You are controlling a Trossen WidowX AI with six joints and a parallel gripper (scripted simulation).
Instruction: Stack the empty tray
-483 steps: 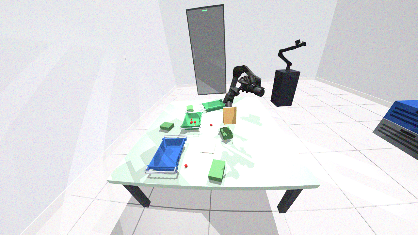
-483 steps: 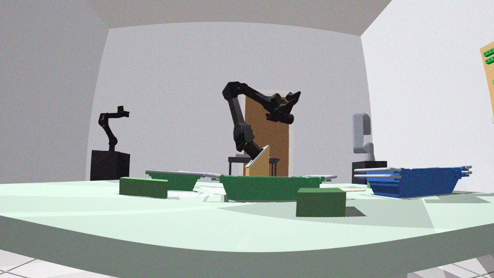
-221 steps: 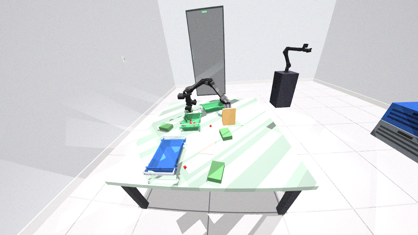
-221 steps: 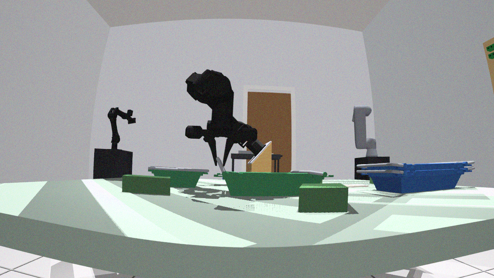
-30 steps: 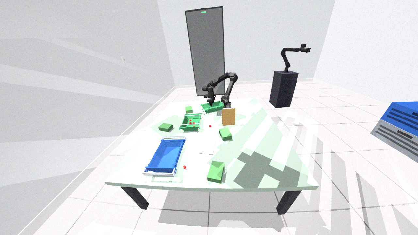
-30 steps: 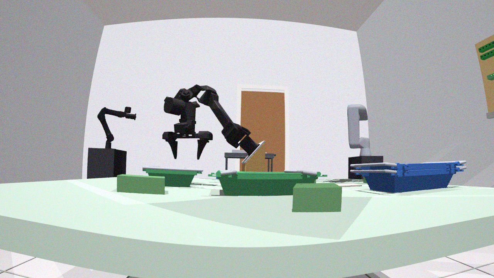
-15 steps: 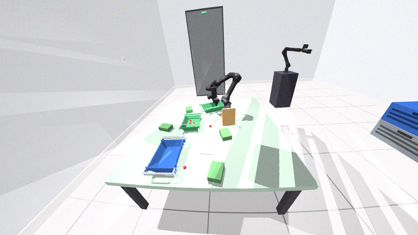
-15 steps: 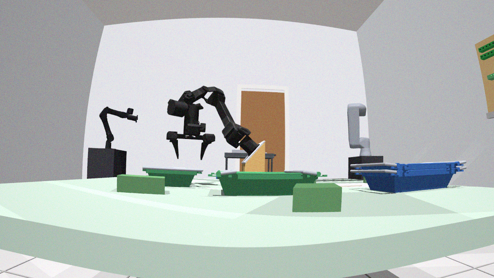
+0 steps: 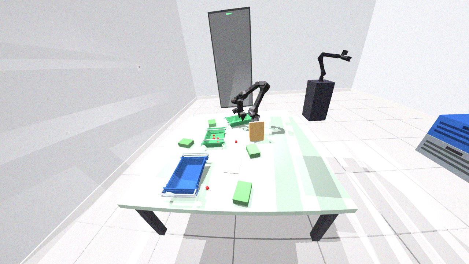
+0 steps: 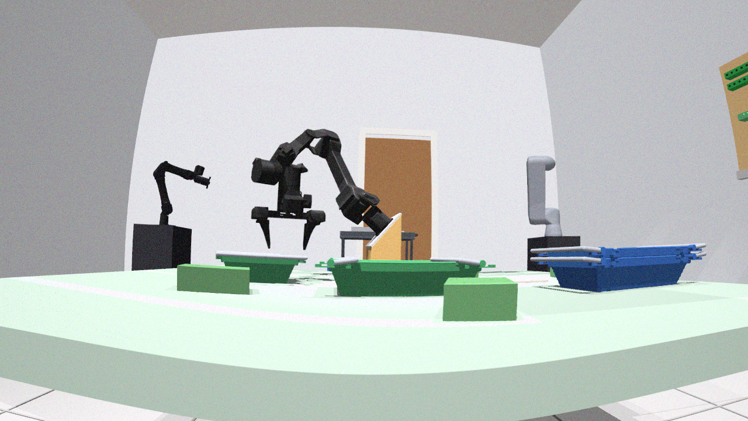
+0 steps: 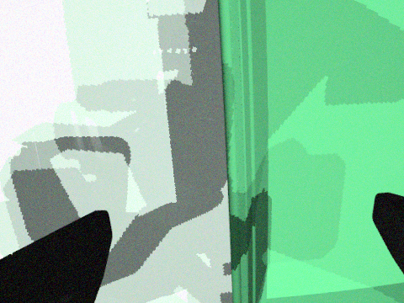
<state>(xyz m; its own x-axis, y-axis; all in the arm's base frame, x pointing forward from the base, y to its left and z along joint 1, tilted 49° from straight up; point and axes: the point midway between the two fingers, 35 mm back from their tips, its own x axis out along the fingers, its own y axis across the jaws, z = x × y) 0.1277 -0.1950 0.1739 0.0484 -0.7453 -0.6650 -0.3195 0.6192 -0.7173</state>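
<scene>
The green tray lies 30 mm ahead of my gripper tip, 80 mm to the right of it and 30 mm below it. Round my gripper tip: beige card (70 mm ahead, 580 mm to the left, 80 mm below).
</scene>
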